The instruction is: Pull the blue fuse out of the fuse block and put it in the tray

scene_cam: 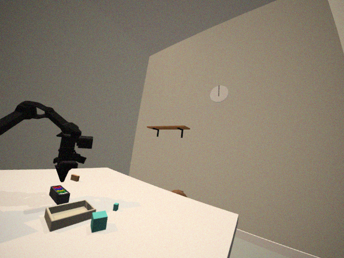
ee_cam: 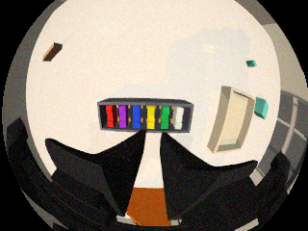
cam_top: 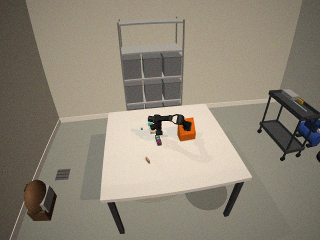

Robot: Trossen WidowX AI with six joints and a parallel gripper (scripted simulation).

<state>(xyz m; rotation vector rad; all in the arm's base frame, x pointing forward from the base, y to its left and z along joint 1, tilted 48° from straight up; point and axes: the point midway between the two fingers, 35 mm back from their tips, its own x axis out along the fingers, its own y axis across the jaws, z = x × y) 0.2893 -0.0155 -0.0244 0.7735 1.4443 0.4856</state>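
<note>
Right now my gripper tip is 50 mm above the blue fuse and 20 mm to the right of it. The rest, counted from my gripper tip: grey tray 170 mm to the right, 80 mm below, 20 mm behind; small teal cube 240 mm to the right, 130 mm ahead, 70 mm below; large teal cube 290 mm to the right, 60 mm below, 20 mm ahead.
</note>
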